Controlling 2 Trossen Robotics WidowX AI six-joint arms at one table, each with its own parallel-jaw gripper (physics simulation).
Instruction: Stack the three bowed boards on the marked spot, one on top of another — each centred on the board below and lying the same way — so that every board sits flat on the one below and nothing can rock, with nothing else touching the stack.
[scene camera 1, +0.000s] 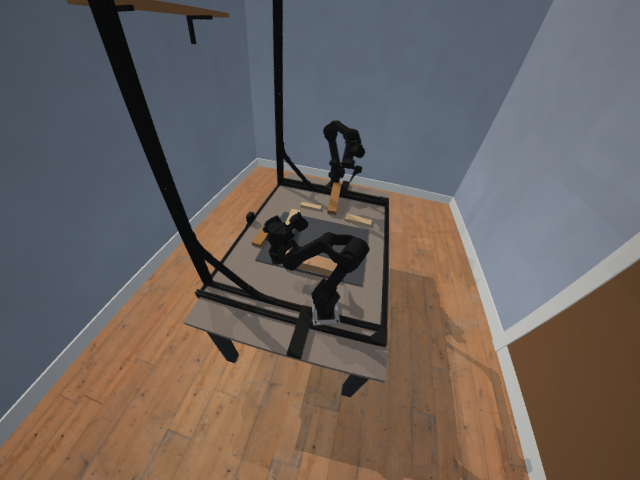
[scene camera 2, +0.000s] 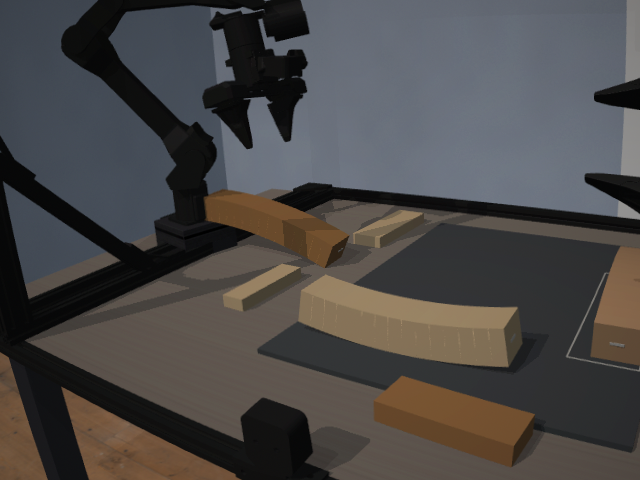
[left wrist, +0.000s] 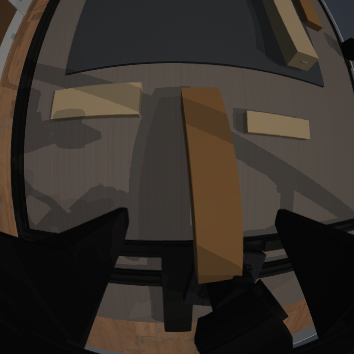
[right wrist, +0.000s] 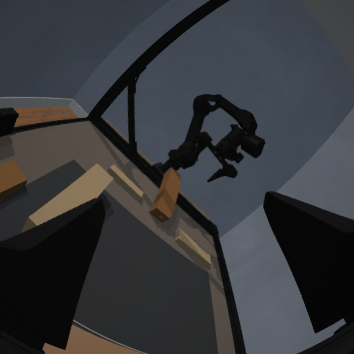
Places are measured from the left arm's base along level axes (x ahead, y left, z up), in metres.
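Pixels of known places: left gripper, between the fingertips: (scene camera 1: 342, 180) (scene camera 2: 269, 145) (left wrist: 205, 217) (right wrist: 198, 171); right gripper, between the fingertips: (scene camera 1: 291, 217) (scene camera 2: 589, 135) (right wrist: 185, 203); left arm's base, origin of its link: (scene camera 2: 193, 218) (left wrist: 225, 281) (right wrist: 165, 171); right arm's base, origin of its link: (scene camera 1: 325, 311).
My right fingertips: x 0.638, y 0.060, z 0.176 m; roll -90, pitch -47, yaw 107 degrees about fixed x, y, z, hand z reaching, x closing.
Ahead of a thing's pixels: the offset from my right fingertips to its middle. "pt": to the spot under its first point.
A brown bowed board {dz -0.181, dx -0.498, dy +0.001 m} (scene camera 1: 334, 198) (scene camera 2: 263, 214) (left wrist: 212, 170) (right wrist: 169, 190) arches upward by the left arm's base. A pale bowed board {dz -0.191, dx -0.151, dy -0.103 m} (scene camera 1: 292, 214) (scene camera 2: 408, 315) (left wrist: 292, 32) (right wrist: 70, 195) lies on the dark mat with its ends curving up. A pinkish-tan board {dz -0.199, dx +0.027, dy +0.104 m} (scene camera 1: 316, 265) (scene camera 2: 620, 294) lies on the mat inside the white outline {pt dz -0.221, dx -0.018, dy +0.074 m} (scene camera 2: 586, 316); the right arm partly hides it in scene camera 1. My left gripper (scene camera 2: 269, 145) (left wrist: 205, 217) is open and empty, high above the brown board. My right gripper (scene camera 2: 590, 136) (right wrist: 185, 203) is open and empty, raised above the mat and pointing sideways.
Two pale blocks {dz -0.219, dx -0.393, dy -0.104 m} (scene camera 2: 261, 286) {dz -0.219, dx -0.423, dy +0.192 m} (scene camera 2: 390, 227) lie on either side of the brown board's near end. A flat brown block {dz -0.217, dx -0.024, dy -0.189 m} (scene camera 2: 454, 419) (scene camera 1: 259, 237) lies by the mat's edge. A black box (scene camera 2: 276, 431) stands on the frame rail, and black posts (scene camera 1: 278, 93) rise from the frame.
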